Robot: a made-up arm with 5 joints. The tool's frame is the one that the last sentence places.
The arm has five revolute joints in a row. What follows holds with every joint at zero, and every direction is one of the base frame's.
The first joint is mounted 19 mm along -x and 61 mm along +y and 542 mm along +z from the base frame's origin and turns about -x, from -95.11 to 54.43 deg.
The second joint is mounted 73 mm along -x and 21 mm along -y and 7 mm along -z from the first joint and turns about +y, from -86.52 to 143.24 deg.
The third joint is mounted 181 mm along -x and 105 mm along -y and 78 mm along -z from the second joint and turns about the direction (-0.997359, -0.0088, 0.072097), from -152.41 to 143.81 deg.
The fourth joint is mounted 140 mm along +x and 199 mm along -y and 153 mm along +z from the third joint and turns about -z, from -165.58 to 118.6 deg.
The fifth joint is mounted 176 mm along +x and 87 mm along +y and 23 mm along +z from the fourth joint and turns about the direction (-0.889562, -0.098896, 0.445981), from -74.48 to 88.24 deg.
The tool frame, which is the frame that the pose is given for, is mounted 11 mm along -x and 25 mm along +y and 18 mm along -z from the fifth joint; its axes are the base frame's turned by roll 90, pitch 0 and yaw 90 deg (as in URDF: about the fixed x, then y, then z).
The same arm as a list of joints. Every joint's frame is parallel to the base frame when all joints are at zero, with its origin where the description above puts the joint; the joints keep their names.
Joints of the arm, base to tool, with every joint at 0 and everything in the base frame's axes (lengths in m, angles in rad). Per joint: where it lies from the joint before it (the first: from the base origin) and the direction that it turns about. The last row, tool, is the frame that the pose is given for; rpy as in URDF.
joint 1: axis -1 0 0 origin -0.019 0.061 0.542
joint 2: axis 0 1 0 origin -0.073 -0.021 -0.007
joint 3: axis -0.997359 -0.0088 0.072097 origin -0.181 -0.105 -0.078
joint 4: axis 0 0 -1 origin 0.14 -0.199 0.153
joint 5: axis -0.889562 -0.098896 0.445981 origin 0.176 0.087 0.023
tool: origin -0.011 0.025 -0.018 rpy 1.5708 0 1.5708
Joint limits (rad, base to tool): -1.66..0.95 -1.5101..2.5 -2.6601..2.51 -2.8899..2.07 -1.2999..1.5401

